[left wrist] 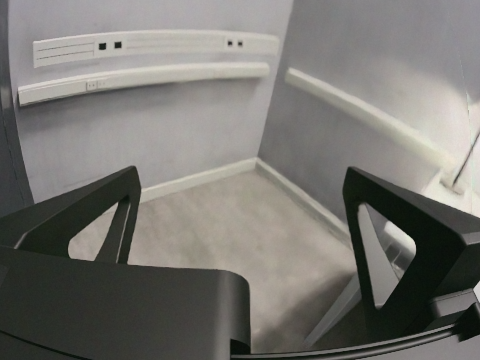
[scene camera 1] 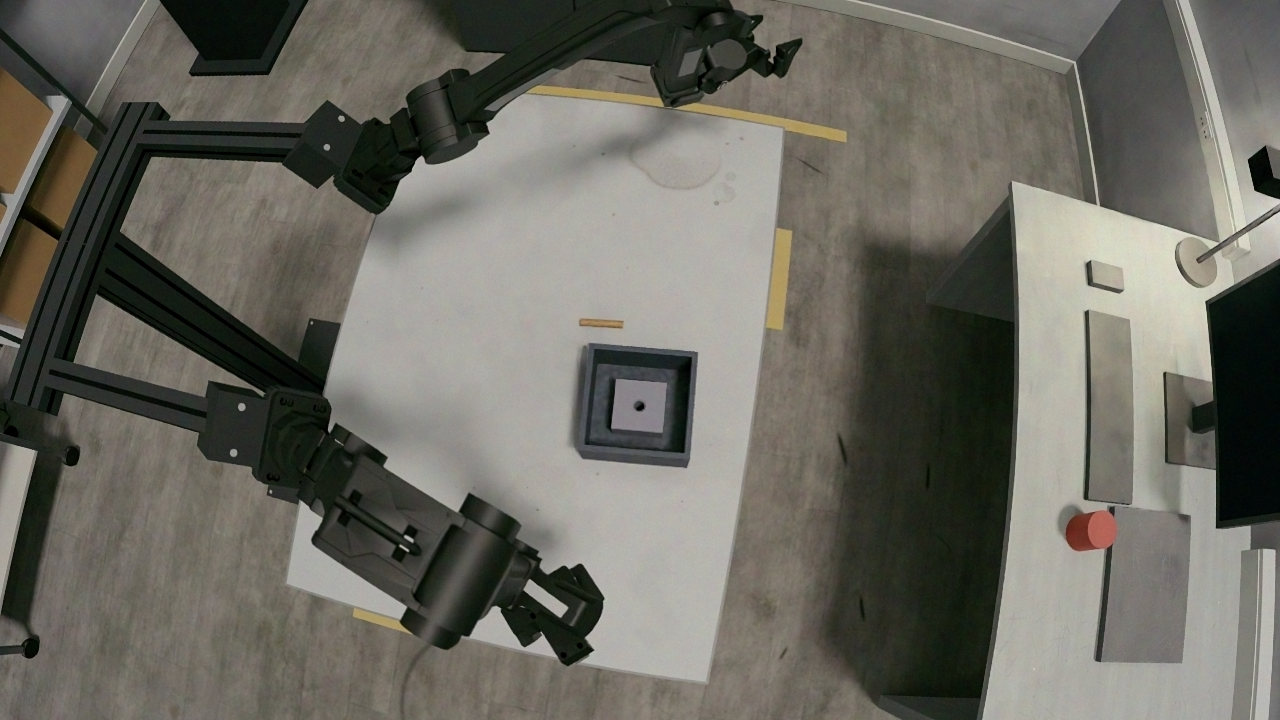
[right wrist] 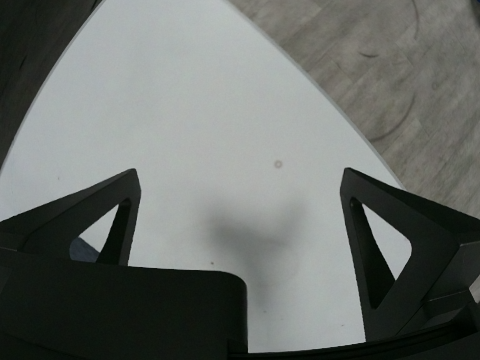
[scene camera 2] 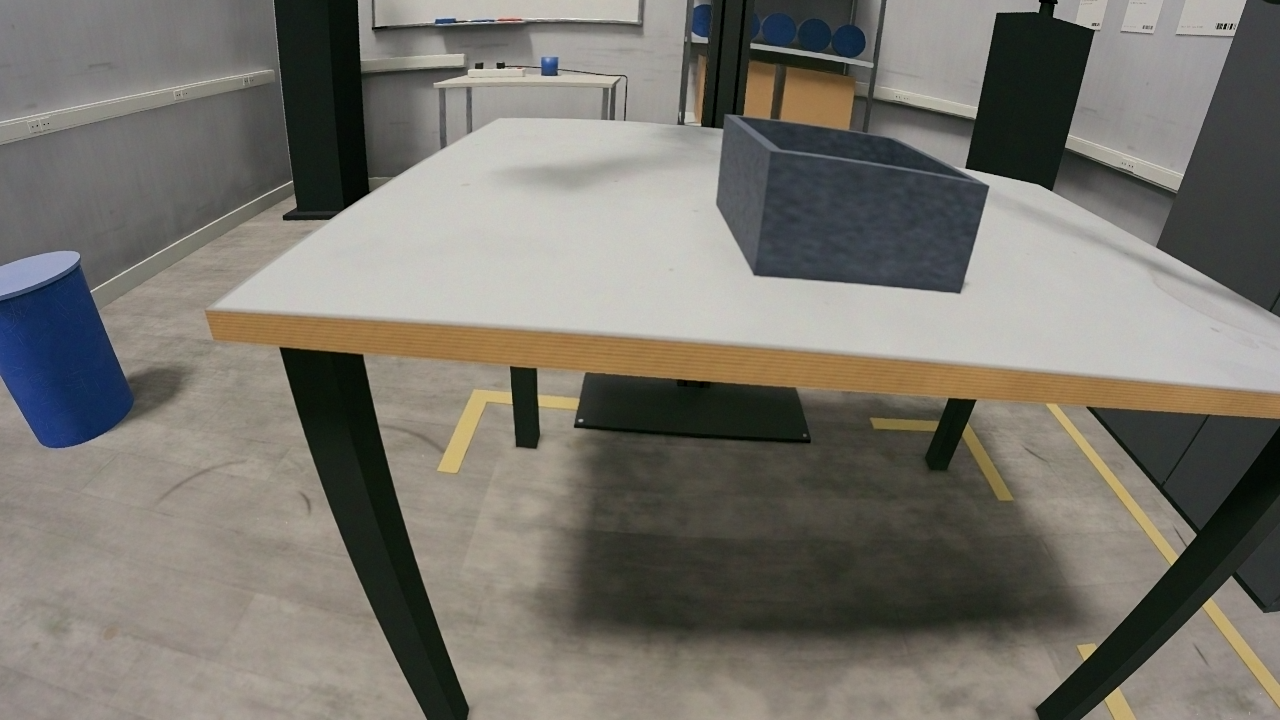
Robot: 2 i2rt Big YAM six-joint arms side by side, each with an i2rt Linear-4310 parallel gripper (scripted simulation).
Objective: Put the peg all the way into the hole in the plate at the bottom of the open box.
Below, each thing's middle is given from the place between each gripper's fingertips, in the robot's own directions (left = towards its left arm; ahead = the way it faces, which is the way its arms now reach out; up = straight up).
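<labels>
My left gripper (scene camera 1: 781, 29) is 34 cm above the dark box (scene camera 2: 809, 211), 15 cm past it and 64 cm to the left of it. Relative to my right hand, the box is 22 cm below, 38 cm to the left and 4 cm ahead. Both the gripper and the box are visible to me.
</labels>
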